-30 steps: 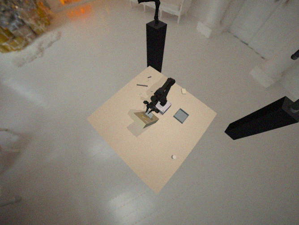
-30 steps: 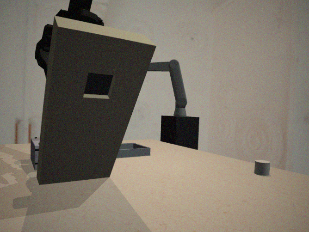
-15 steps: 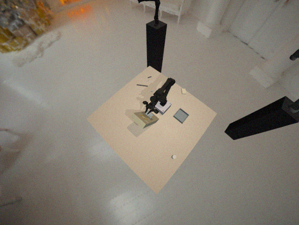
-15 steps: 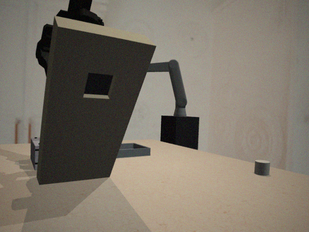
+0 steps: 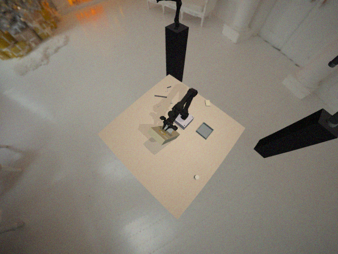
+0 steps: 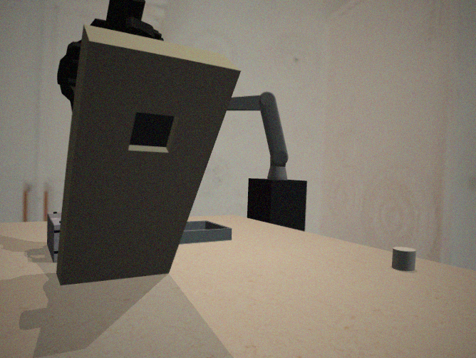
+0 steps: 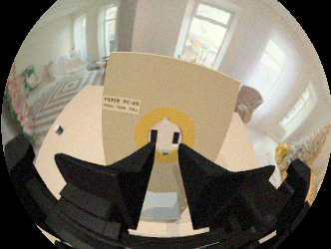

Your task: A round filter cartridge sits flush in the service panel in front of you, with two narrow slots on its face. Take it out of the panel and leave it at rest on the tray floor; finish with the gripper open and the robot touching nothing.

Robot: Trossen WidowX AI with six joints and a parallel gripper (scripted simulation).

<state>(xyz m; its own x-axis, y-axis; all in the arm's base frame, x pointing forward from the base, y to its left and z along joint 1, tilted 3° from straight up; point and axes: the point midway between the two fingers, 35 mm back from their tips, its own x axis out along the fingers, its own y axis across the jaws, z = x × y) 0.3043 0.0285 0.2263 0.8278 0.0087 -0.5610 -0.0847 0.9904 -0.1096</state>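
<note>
Now: the round filter cartridge 30 mm ahead of my gripper tip and 30 mm below it. From my gripper tip the other things lie so: tan service panel: 10 mm behind, 100 mm below; grey tray: 410 mm behind, 260 mm to the left, 280 mm below.
</note>
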